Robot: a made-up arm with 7 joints. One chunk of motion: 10 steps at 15 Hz.
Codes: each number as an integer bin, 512 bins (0 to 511) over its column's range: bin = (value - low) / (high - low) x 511, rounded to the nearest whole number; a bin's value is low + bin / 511 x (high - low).
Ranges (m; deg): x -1..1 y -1..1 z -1..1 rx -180..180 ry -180..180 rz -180..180
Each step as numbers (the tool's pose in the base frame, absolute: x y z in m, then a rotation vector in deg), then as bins.
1 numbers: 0.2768 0.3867 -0.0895 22.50 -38.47 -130.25
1 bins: 326 354 233 287 201 71
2 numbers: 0.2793 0.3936 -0.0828 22.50 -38.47 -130.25
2 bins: 327 356 234 287 201 71
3 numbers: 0.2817 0.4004 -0.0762 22.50 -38.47 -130.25
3 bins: 327 358 236 287 201 71
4 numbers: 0.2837 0.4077 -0.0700 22.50 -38.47 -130.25
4 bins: 328 360 238 287 201 71
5 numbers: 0.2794 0.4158 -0.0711 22.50 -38.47 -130.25
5 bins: 327 362 237 287 201 71
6 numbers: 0.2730 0.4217 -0.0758 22.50 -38.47 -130.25
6 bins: 325 363 236 287 201 71
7 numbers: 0.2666 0.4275 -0.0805 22.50 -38.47 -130.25
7 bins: 324 365 235 287 201 71
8 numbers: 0.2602 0.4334 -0.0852 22.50 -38.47 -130.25
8 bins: 322 366 234 287 201 71
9 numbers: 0.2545 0.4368 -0.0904 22.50 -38.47 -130.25
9 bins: 321 367 232 287 201 71
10 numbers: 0.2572 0.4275 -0.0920 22.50 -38.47 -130.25
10 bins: 321 365 232 287 201 71
